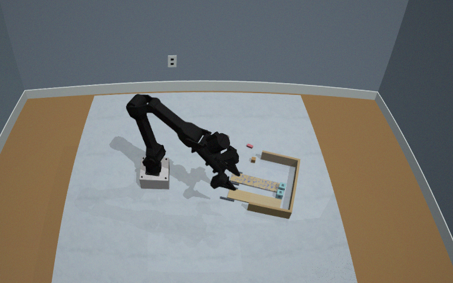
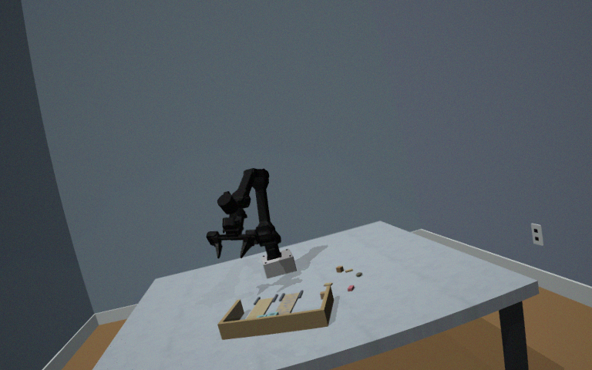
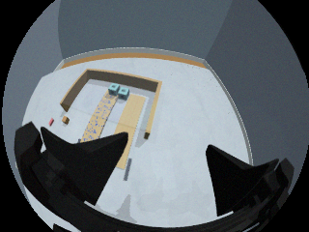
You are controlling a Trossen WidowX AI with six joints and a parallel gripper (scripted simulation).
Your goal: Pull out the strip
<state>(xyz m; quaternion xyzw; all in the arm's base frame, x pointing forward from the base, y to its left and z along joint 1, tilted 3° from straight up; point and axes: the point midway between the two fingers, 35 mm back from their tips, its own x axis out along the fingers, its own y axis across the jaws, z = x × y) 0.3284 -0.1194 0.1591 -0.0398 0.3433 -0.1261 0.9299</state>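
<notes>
Now: gripper tip 20 mm past the tan chip, 320 mm to the right of it and 180 mm above it. From my gripper tip the other things lie so: grey pebble (30 mm behind, 430 mm to the left, 180 mm below); then red piece (80 mm ahead, 380 mm to the left, 180 mm below).
</notes>
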